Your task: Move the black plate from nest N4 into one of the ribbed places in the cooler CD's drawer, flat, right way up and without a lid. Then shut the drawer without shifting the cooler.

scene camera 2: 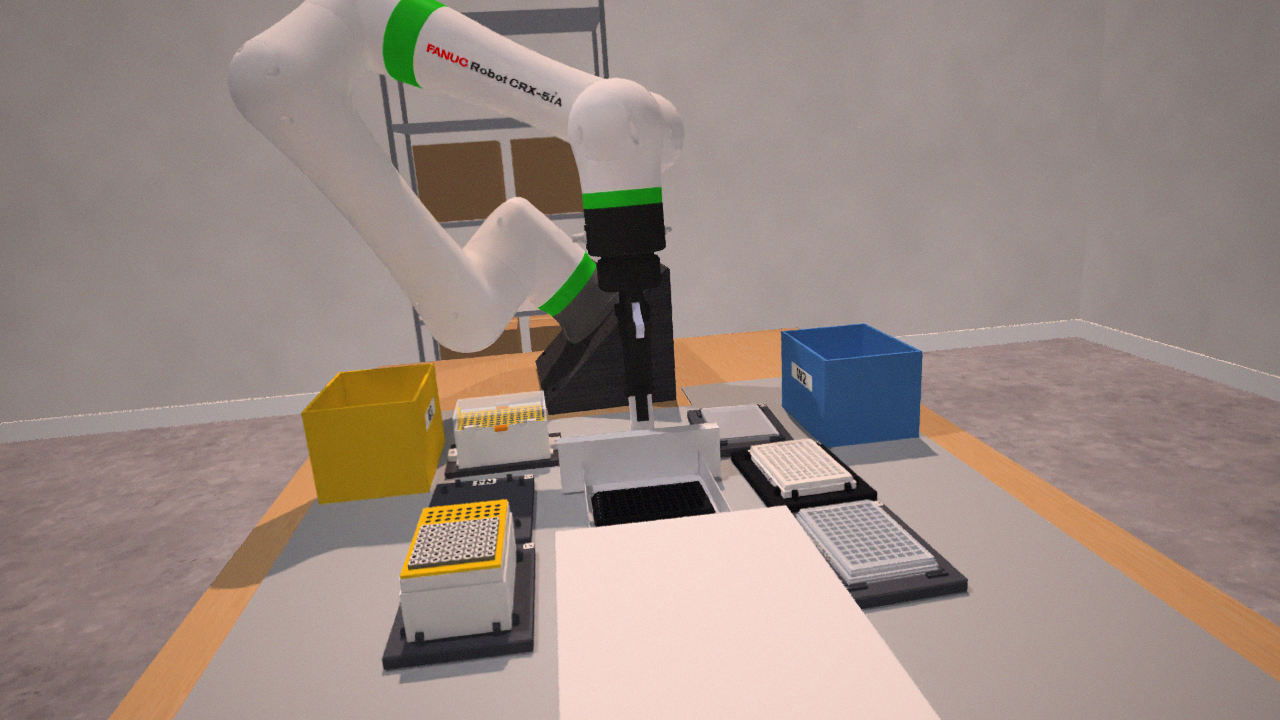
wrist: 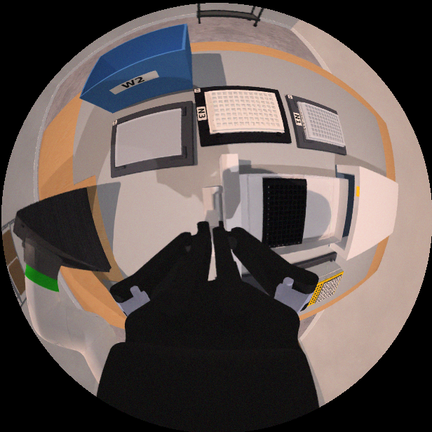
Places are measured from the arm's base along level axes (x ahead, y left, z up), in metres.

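Pixels of known places: gripper, between the fingertips: (scene camera 2: 644, 444); arm's base, origin of its link: (scene camera 2: 598, 311).
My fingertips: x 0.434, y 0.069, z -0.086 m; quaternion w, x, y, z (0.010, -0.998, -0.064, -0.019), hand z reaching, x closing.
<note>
Ahead of a thing's pixels: the offset from my fingertips to its top centre. "pt": to the spot under its first point.
The black plate {dx +0.130, dy +0.005, dz -0.011 m} (scene camera 2: 653, 504) (wrist: 285, 212) lies flat, without a lid, in the open drawer of the white cooler (scene camera 2: 698, 608) (wrist: 372, 210). The drawer's upright front panel (scene camera 2: 640, 454) (wrist: 230, 192) stands well out from the cooler. A pale handle (wrist: 212, 197) sticks out from the panel's outer side in the wrist view. My gripper (scene camera 2: 640, 413) (wrist: 213, 218) is shut and empty. It points down on the outer side of the front panel, near the handle; whether it touches is unclear. An empty dark nest (scene camera 2: 487, 503) is left of the drawer; its label is too small to read surely.
The blue bin W2 {dx -0.143, dy +0.293, dz +0.080 m} (scene camera 2: 850, 385) (wrist: 140, 75), white plate on N3 {dx +0.047, dy +0.184, dz -0.013 m} (scene camera 2: 802, 466) (wrist: 245, 111) and grey plate on N1 {dx +0.227, dy +0.206, dz -0.013 m} (scene camera 2: 866, 540) (wrist: 324, 125) stand right of the drawer. The yellow bin {dx -0.063, dy -0.349, dz +0.080 m} (scene camera 2: 375, 438) and two tip boxes {pt dx -0.042, dy -0.186, dz +0.004 m} (scene camera 2: 501, 438) {dx +0.269, dy -0.168, dz +0.037 m} (scene camera 2: 458, 582) stand left.
</note>
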